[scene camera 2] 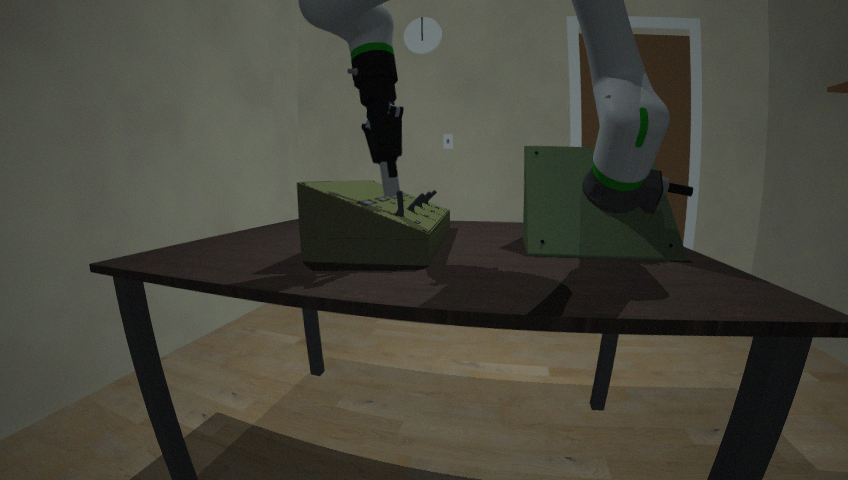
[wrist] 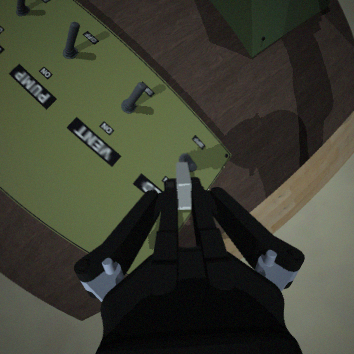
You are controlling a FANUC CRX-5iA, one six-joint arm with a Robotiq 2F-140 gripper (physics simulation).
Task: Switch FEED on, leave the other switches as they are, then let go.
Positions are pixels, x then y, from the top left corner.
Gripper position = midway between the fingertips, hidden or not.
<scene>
my gripper: scene camera 2 392, 195; wrist 181, 171
same spot on sloped switch box: [wrist: 83, 158] = [scene camera 2: 372, 195]
</scene>
